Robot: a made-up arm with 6 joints.
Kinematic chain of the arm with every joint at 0, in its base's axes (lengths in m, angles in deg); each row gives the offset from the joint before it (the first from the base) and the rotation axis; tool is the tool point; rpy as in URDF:
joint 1: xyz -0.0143 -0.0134 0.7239 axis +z
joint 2: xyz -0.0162 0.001 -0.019 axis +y
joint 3: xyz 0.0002 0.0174 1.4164 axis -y
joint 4: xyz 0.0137 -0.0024 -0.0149 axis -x
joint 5: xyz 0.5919 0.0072 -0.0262 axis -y
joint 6: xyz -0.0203 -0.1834 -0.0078 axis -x
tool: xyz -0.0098 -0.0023 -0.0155 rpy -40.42 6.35 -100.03
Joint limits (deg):
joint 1: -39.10..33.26
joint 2: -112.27..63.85
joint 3: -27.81..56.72
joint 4: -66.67..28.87
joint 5: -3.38..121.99
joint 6: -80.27..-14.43
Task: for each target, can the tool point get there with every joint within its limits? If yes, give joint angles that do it. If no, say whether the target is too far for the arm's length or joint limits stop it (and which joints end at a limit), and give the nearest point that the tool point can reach.
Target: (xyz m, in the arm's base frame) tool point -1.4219 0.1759 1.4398
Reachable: yes | joints -14.00 -83.76 5.41 20.96 13.72 -52.75
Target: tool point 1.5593 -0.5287 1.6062
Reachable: yes | joints -12.71 48.43 47.84 14.57 61.99 -68.87
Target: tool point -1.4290 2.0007 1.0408
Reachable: no: too far | nearest point -1.4906 1.1865 0.9743 | short by 0.819 m
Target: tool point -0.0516 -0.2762 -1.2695
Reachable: no: joint limits stop it (at a limit: joint 1, joint 2, joint 3, joint 5, joint 6) | nearest point 0.7829 -0.6938 0.6933 | short by 2.173 m
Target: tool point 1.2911 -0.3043 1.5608
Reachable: yes | joints -8.89 35.81 21.25 -37.03 9.51 -61.14
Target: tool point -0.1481 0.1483 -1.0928
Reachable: no: joint limits stop it (at a limit: joint 1, joint 2, joint 3, joint 4, joint 5, joint 6) | nearest point -0.8570 0.6595 0.7211 | short by 2.013 m
